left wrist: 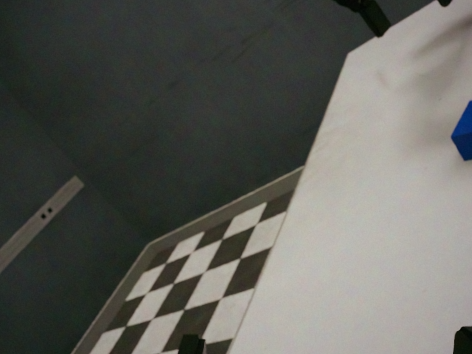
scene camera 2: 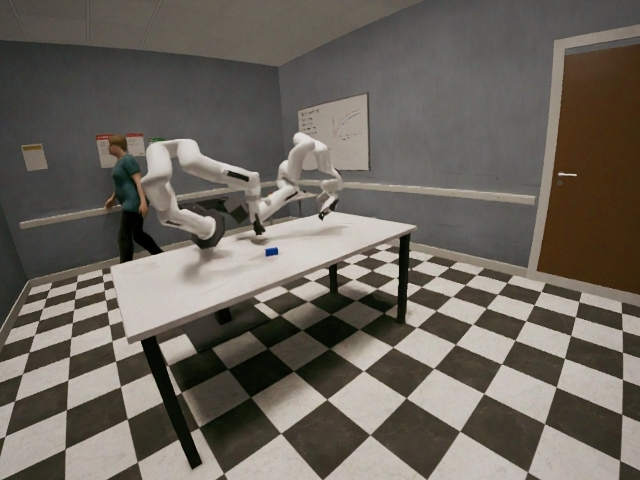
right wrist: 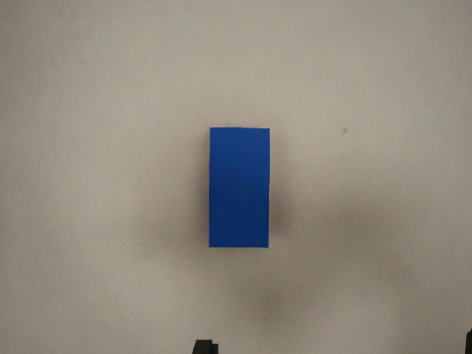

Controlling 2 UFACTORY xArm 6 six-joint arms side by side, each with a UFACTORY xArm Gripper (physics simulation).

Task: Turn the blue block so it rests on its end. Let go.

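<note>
The blue block (scene camera 2: 271, 251) (left wrist: 465, 132) (right wrist: 239, 187) lies on a long side on the white table (scene camera 2: 155, 304) (left wrist: 350, 225) (right wrist: 100, 200). The right wrist view shows its long top face from above; the left wrist view shows part of it at the right edge. My right gripper (scene camera 2: 259, 228) (right wrist: 336, 345) is open, above the table behind the block in the scene view, and not touching it. My left gripper (scene camera 2: 326, 211) (left wrist: 327, 342) is open and empty, farther off above the table's far right part.
A dark round part (scene camera 2: 209, 229) of the near arm's base stands at the table's back left edge. A person (scene camera 2: 126, 180) in a teal shirt is behind the table at the left. A whiteboard (scene camera 2: 341, 142) hangs on the back wall.
</note>
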